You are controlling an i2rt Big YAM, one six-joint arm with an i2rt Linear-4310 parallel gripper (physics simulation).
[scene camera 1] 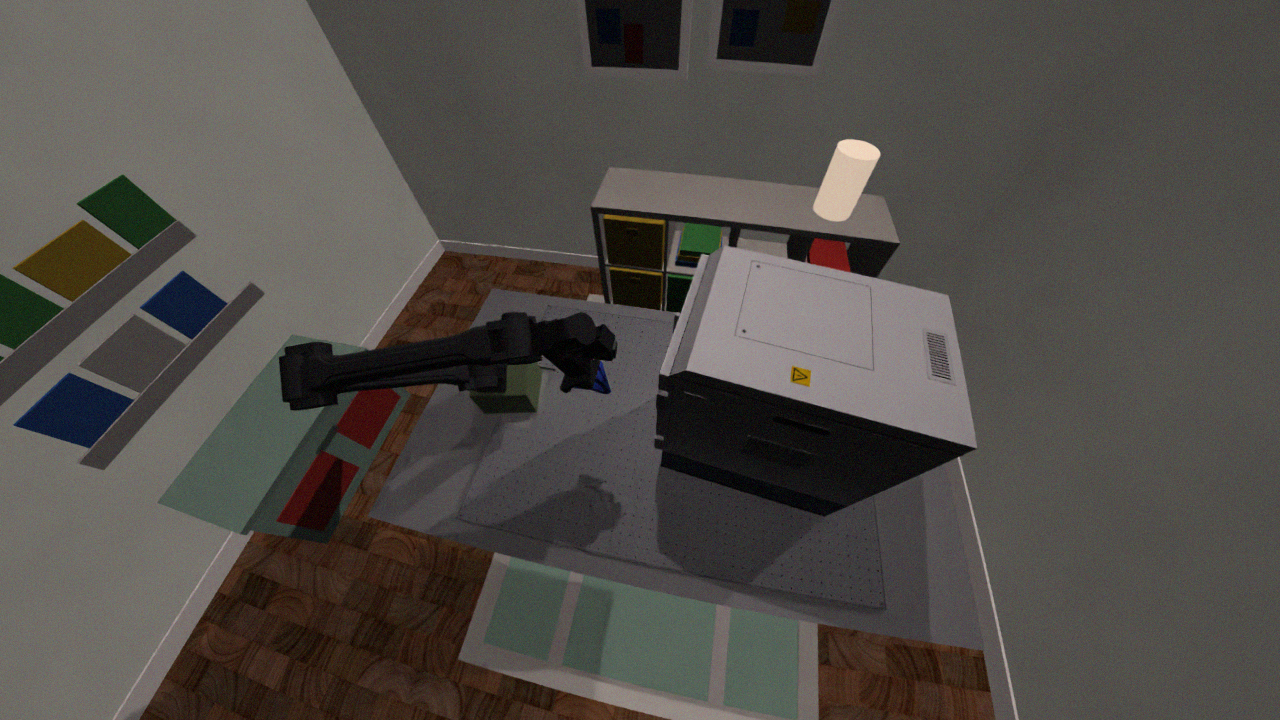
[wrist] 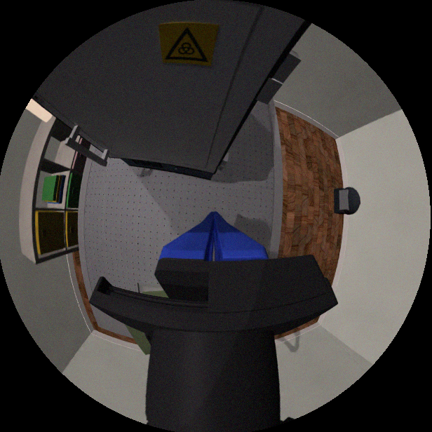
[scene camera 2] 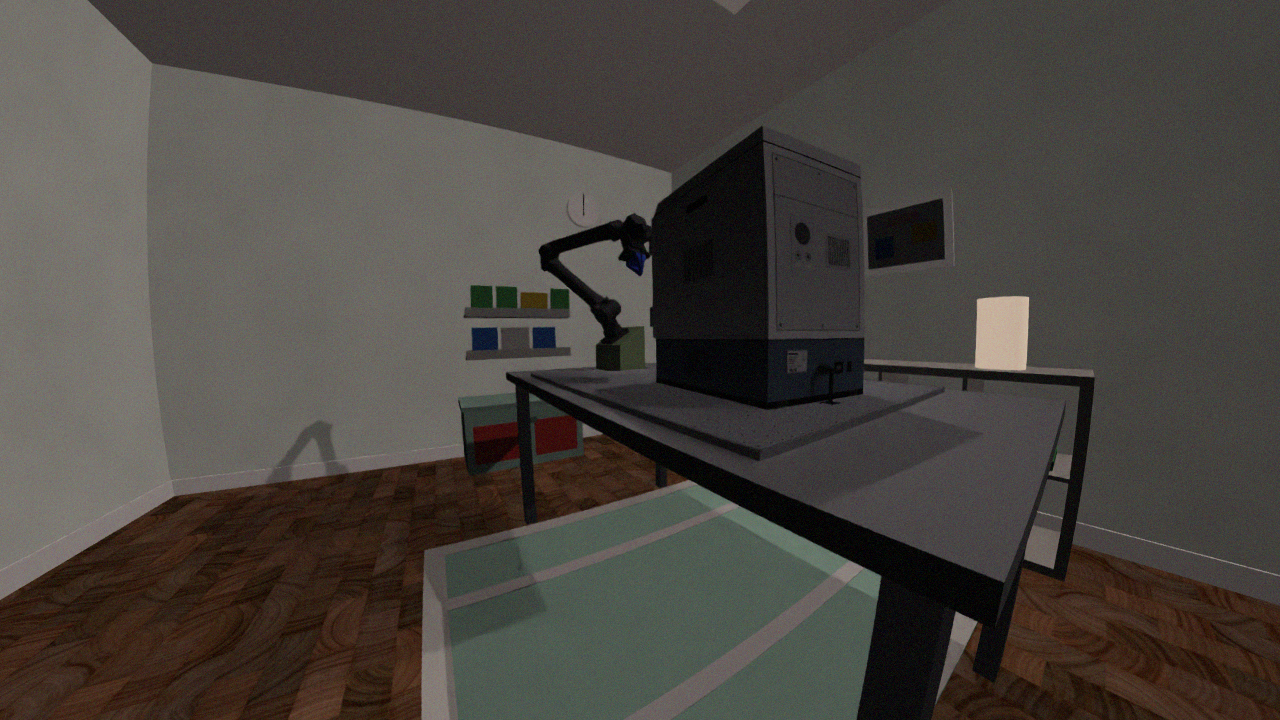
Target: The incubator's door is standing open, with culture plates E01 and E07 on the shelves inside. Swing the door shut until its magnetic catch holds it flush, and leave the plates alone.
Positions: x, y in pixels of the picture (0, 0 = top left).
Scene:
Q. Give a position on an incubator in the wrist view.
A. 172, 96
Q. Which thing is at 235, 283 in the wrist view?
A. My gripper.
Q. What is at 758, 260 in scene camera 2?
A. An incubator.

